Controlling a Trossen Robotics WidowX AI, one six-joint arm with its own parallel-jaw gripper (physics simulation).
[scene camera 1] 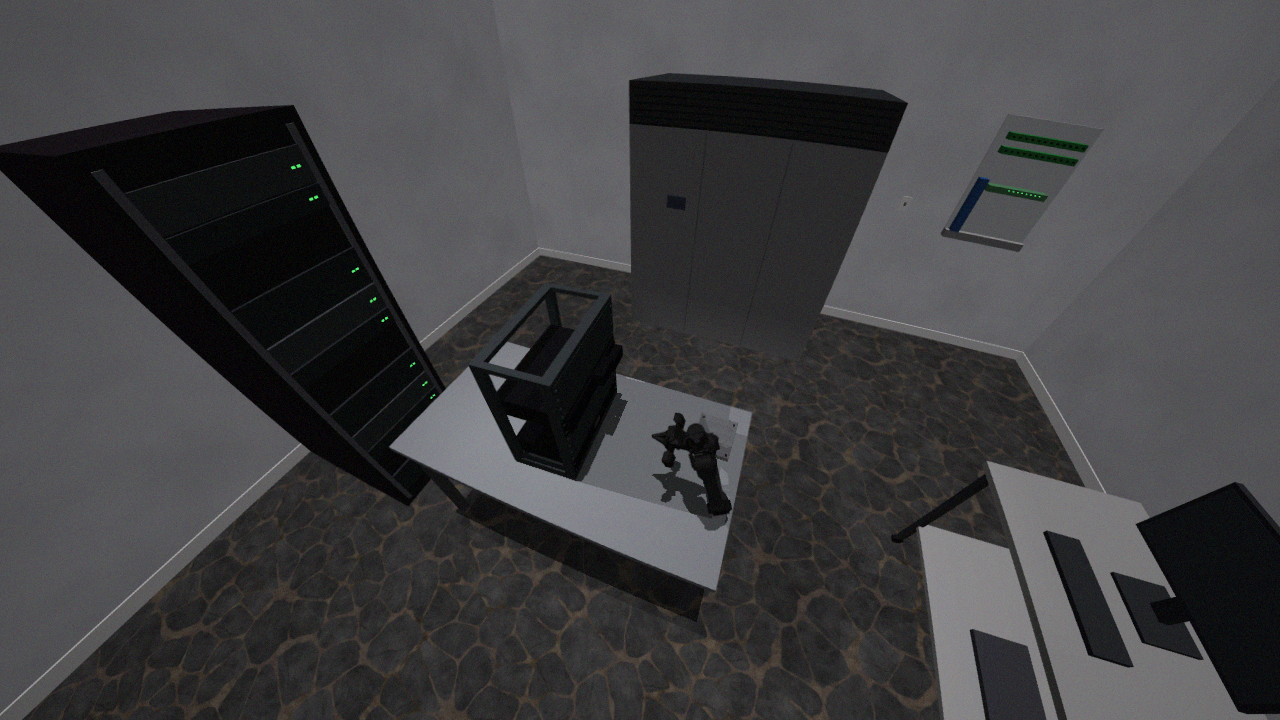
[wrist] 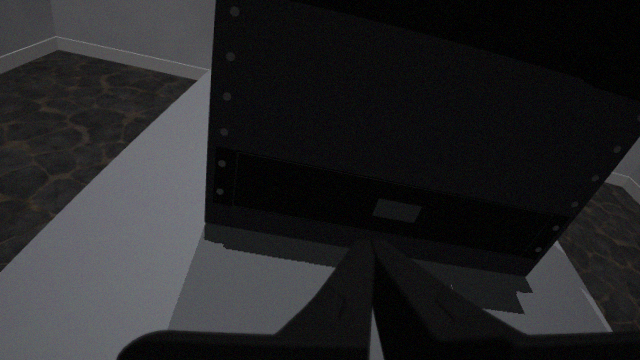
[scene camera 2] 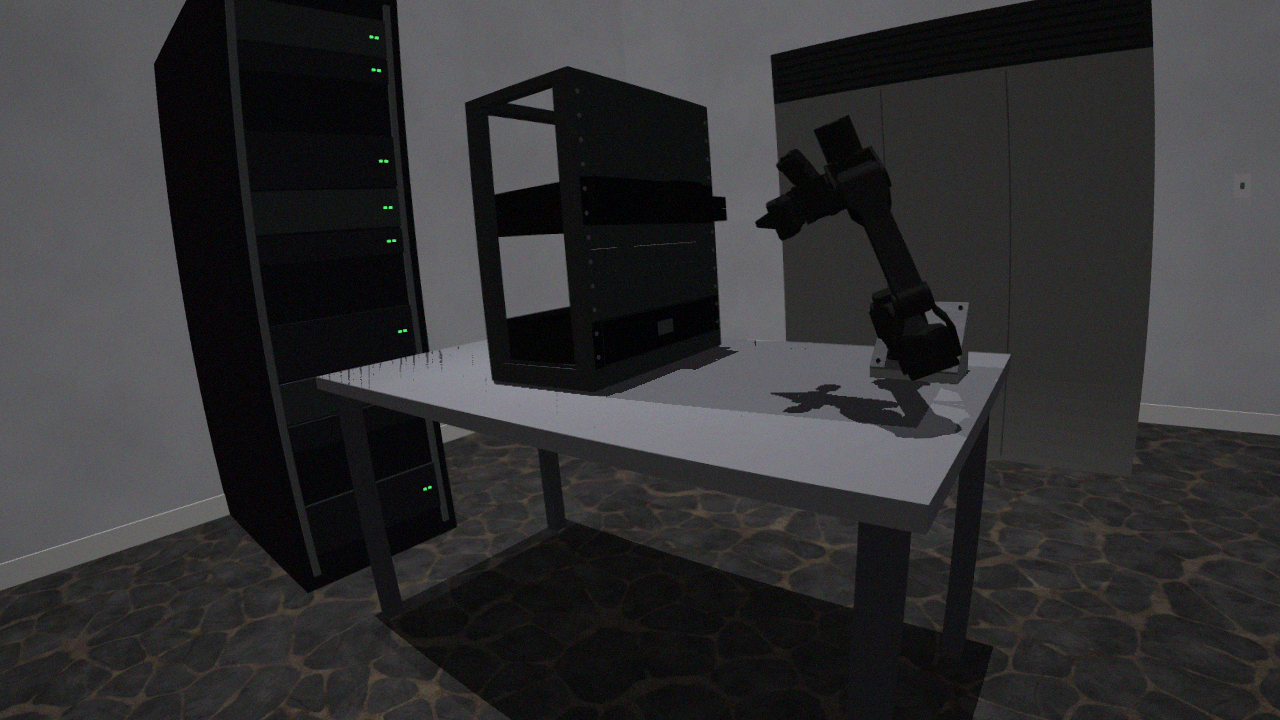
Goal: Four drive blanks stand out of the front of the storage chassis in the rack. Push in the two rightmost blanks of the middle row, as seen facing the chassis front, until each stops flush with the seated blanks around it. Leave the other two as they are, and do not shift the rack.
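Places are measured from the arm's base along level axes (x ahead, y left, z up), in centimetres.
Where they show: gripper, fingertip midpoint: (scene camera 1: 651, 435) (wrist: 369, 252) (scene camera 2: 756, 224).
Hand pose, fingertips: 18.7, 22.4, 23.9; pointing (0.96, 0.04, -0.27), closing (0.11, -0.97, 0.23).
Each offset is from my fingertips to the centre of the thing, as dx, dy, dz. "pt": to the spot under its first point. Level surfaces: height alone.
The dark rack (scene camera 1: 580, 358) (scene camera 2: 644, 143) (wrist: 400, 100) stands upright on the table. The storage chassis (scene camera 2: 644, 200) (wrist: 520, 30) is a black band across its front at mid height, partly cut off in the wrist view. A dark block @(+32.7, -25.3, +6.6) (scene camera 1: 615, 355) (scene camera 2: 719, 208) stands out at the band's far end; separate blanks, their rows and how far each stands out are too dark to tell. My gripper (scene camera 1: 657, 436) (scene camera 2: 759, 222) (wrist: 369, 252) is shut and empty. Its tips point towards the rack front, apart from it, slightly below the block's height in scene camera 2.
A black lower unit @(pt +28.0, +5.0, -19.7) (scene camera 2: 626, 335) (wrist: 300, 180) with a grey label @(pt +29.7, -9.0, -19.9) (scene camera 2: 665, 325) (wrist: 397, 210) sits at the rack's bottom. The pale table @(dz -29.4) (scene camera 1: 572, 519) (scene camera 2: 716, 447) (wrist: 130, 200) carries rack and arm. A tall server cabinet (scene camera 1: 201, 268) (scene camera 2: 196, 268) stands behind the rack; a grey cabinet (scene camera 1: 742, 223) (scene camera 2: 939, 223) stands beyond the table.
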